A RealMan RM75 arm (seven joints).
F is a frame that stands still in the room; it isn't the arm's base.
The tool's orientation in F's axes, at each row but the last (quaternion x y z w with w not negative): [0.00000, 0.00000, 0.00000, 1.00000]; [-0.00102, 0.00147, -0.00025, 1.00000]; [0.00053, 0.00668, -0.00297, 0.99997]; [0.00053, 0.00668, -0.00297, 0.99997]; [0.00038, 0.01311, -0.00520, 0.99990]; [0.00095, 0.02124, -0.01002, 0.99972]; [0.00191, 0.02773, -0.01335, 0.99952]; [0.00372, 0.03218, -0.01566, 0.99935]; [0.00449, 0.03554, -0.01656, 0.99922]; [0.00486, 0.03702, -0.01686, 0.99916]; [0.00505, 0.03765, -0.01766, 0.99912]
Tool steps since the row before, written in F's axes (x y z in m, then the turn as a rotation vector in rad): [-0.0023, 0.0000, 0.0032, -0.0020, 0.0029, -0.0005]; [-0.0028, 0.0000, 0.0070, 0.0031, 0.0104, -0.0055]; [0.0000, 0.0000, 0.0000, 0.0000, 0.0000, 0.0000]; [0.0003, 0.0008, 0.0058, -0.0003, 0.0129, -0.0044]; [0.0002, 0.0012, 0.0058, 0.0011, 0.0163, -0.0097]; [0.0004, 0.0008, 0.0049, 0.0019, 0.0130, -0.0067]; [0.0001, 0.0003, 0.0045, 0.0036, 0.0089, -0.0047]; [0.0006, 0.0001, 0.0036, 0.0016, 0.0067, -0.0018]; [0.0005, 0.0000, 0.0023, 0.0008, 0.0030, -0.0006]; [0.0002, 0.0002, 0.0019, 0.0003, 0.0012, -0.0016]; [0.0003, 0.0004, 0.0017, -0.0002, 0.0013, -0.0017]
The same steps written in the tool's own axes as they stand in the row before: [-0.0023, 0.0000, 0.0032, -0.0020, 0.0029, -0.0005]; [-0.0028, 0.0000, 0.0070, 0.0031, 0.0104, -0.0055]; [0.0000, 0.0000, 0.0000, 0.0000, 0.0000, 0.0000]; [0.0002, 0.0008, 0.0058, -0.0003, 0.0129, -0.0044]; [0.0000, 0.0012, 0.0058, 0.0012, 0.0163, -0.0097]; [0.0002, 0.0008, 0.0049, 0.0019, 0.0130, -0.0066]; [-0.0002, 0.0003, 0.0045, 0.0036, 0.0090, -0.0045]; [0.0004, 0.0001, 0.0036, 0.0015, 0.0067, -0.0018]; [0.0003, 0.0000, 0.0023, 0.0007, 0.0030, -0.0006]; [0.0001, 0.0002, 0.0019, 0.0004, 0.0012, -0.0016]; [0.0002, 0.0004, 0.0017, -0.0001, 0.0013, -0.0017]
